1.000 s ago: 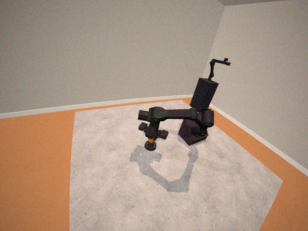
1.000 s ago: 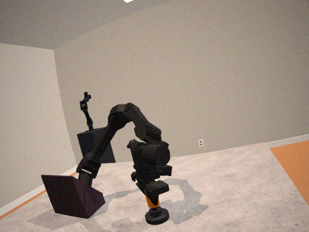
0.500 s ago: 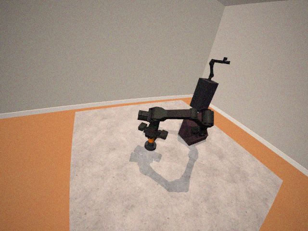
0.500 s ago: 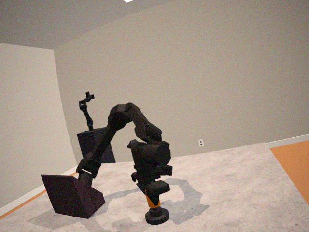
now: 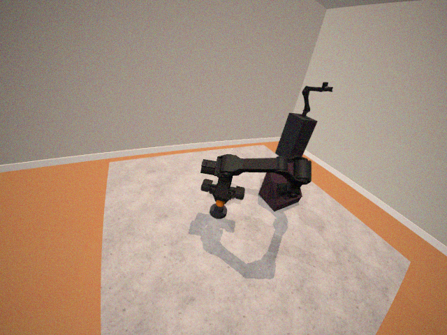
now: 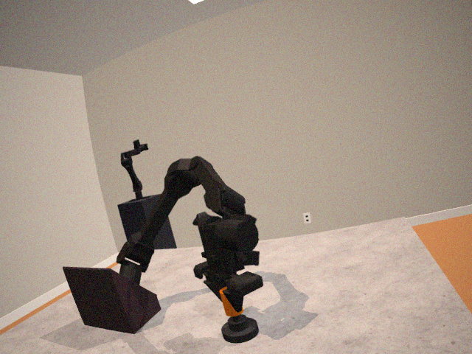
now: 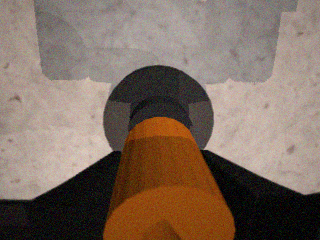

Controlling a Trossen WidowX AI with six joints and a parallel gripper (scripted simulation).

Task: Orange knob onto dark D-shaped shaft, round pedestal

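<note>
My gripper tip is now 2 cm below the orange knob. Also, from my gripper tip: round pedestal: 4 cm below.
</note>
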